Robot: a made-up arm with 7 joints.
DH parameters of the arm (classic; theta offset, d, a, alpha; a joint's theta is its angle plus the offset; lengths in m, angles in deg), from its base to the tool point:
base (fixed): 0 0.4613 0.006 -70
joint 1: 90 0.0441 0.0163 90
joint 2: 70 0.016 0.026 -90
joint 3: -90 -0.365 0.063 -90
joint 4: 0 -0.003 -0.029 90
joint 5: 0 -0.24 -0.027 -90
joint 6: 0 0.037 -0.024 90
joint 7: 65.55 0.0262 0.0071 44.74
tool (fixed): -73.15 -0.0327 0 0
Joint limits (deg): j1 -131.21..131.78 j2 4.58..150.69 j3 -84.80..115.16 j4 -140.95..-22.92 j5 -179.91..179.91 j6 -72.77..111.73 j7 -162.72..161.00
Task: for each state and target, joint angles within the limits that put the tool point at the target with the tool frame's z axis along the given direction. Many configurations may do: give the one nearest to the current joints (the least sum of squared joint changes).
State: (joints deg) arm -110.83 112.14 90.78 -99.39 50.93 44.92 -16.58
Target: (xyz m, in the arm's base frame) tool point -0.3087 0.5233 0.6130 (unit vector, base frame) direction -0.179 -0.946 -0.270
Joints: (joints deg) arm -103.63 120.93 77.11 -61.86 31.53 49.30 -26.32
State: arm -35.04 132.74 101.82 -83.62 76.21 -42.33 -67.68
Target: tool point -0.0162 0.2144 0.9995 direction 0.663 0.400 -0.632
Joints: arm -19.39 123.50 68.37 -97.94 37.14 -43.99 -42.66
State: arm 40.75 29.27 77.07 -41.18 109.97 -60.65 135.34
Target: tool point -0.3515 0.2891 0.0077 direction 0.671 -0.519 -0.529
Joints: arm 45.75 6.32 72.81 -40.05 117.45 -43.26 131.61
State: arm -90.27 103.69 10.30 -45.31 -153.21 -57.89 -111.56
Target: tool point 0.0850 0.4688 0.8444 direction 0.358 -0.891 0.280
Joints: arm -71.94 125.39 -29.27 -52.58 -179.91 -47.79 -125.73
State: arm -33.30 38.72 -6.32 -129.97 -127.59 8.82 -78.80
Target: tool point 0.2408 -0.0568 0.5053 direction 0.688 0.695 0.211
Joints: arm -65.25 27.47 -39.32 -139.36 -132.35 -5.18 -82.39
